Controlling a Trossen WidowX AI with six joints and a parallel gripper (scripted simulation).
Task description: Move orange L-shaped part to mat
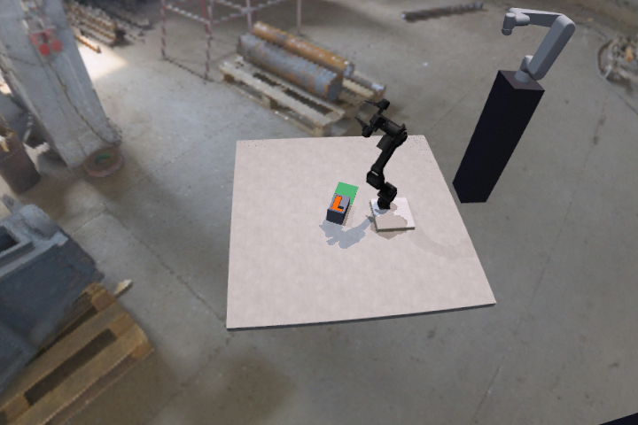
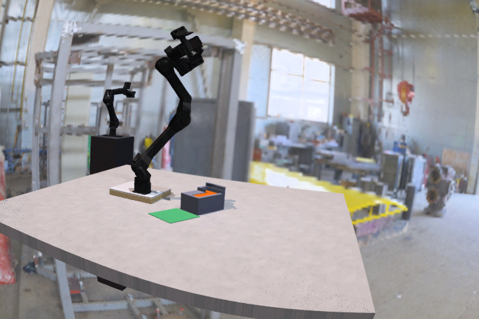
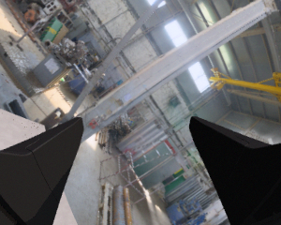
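The orange L-shaped part is 580 mm below my gripper tip, 80 mm to the left of it and 60 mm ahead of it. Also, from my gripper tip: green mat 650 mm below, 70 mm to the right.
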